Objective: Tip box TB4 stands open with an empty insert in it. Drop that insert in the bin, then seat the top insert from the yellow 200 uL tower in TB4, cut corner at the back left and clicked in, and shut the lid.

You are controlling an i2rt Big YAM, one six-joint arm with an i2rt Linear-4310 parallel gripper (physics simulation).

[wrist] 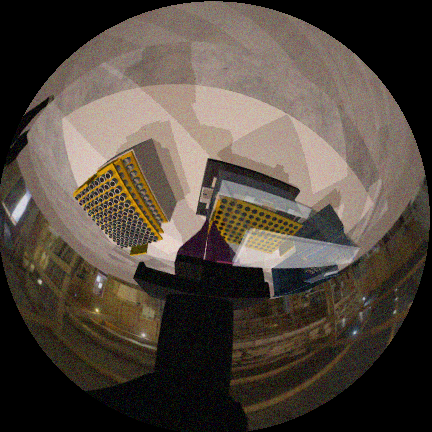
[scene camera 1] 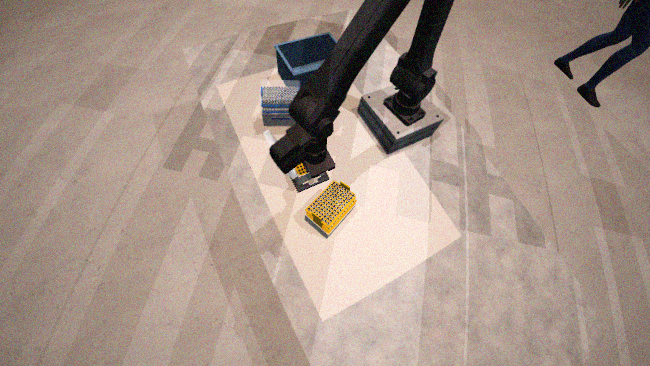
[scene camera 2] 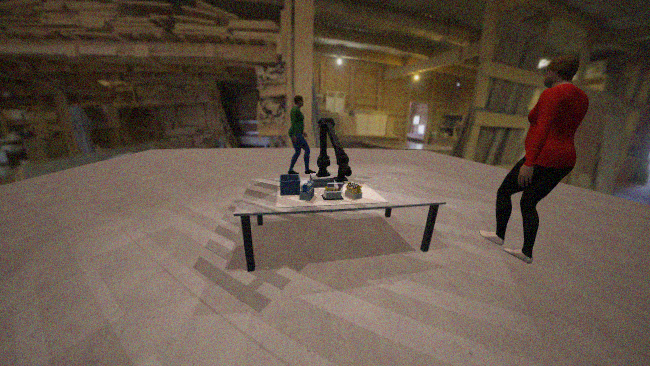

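TB4 [scene camera 1: 306,185] [scene camera 2: 332,194] [wrist: 250,175] stands open, with a dark base and clear walls. Its translucent lid [wrist: 320,252] leans back on the far side. A yellow insert [wrist: 250,218] [scene camera 1: 301,169] with empty-looking holes sits in TB4. The yellow tower [scene camera 1: 331,207] [scene camera 2: 354,191] [wrist: 120,205] stands beside TB4; its top insert is full of tips. My gripper [wrist: 208,222] is shut, with its purple fingertips at the insert's edge on the tower side. I see nothing between them. Whether they touch the insert is unclear. In scene camera 1 the arm hides the fingertips.
A blue tip tower [scene camera 1: 276,102] [scene camera 2: 306,191] stands on the other side of TB4. The blue bin [scene camera 1: 292,67] [scene camera 2: 289,184] is behind it, partly hidden by the arm. The arm's base block [scene camera 1: 375,125] stands at the right in scene camera 1. People stand beyond the table.
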